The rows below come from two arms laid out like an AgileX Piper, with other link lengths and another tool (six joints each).
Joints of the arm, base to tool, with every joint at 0 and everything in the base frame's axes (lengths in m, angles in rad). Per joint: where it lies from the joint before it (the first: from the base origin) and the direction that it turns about. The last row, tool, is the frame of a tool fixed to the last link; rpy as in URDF.
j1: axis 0 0 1 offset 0 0 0.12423
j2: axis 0 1 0 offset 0 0 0
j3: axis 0 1 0 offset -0.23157 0 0.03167
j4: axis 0.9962 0 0.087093 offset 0.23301 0 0.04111
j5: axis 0 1 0 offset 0 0 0
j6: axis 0.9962 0 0.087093 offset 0.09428 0 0.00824
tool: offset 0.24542 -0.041 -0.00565 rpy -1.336 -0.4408 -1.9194
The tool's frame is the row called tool.
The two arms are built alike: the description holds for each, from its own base.
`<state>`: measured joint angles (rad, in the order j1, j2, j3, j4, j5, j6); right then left.
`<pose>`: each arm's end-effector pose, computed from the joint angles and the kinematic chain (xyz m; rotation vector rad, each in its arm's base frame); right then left.
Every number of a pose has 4 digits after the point. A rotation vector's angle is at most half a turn.
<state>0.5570 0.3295 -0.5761 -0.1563 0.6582 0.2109 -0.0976 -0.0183 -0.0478 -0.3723 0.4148 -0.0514</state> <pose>0.3040 0.1062 0.1925 -1.7890 0.8310 -1.3040 0.3034 -0.1275 0.1225 -1.8486 1.0654 -2.0928</pose>
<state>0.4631 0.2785 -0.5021 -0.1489 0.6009 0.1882 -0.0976 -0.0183 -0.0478 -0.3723 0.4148 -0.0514</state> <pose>0.3133 0.0811 0.1878 -1.7434 0.8873 -1.3810 0.3034 -0.1275 0.1225 -1.8486 1.0654 -2.0928</pose>
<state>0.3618 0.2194 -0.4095 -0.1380 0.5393 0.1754 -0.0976 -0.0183 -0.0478 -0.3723 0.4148 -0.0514</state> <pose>0.3202 0.0536 0.1762 -1.6959 0.9616 -1.4515 0.3034 -0.1275 0.1225 -1.8486 1.0654 -2.0928</pose>
